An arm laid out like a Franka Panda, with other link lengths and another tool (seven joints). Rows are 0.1 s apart.
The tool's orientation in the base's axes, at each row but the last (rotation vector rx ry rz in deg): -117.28 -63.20 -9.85; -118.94 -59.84 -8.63; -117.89 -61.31 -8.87; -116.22 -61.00 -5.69; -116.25 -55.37 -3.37
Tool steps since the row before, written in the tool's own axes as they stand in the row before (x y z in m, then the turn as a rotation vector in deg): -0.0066 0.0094 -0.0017 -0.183 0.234 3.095; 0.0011 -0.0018 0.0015 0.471 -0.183 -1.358; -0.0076 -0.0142 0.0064 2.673 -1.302 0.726; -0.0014 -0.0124 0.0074 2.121 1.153 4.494; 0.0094 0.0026 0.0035 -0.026 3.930 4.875
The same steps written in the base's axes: 0.0035 -0.0084 -0.0073 -0.658 1.959 -2.323; -0.0009 0.0024 0.0005 0.486 -0.586 1.233; -0.0168 0.0043 0.0008 0.570 2.637 1.445; -0.0119 0.0080 0.0024 0.899 4.162 -2.810; 0.0072 0.0074 -0.0005 1.096 2.220 -5.751
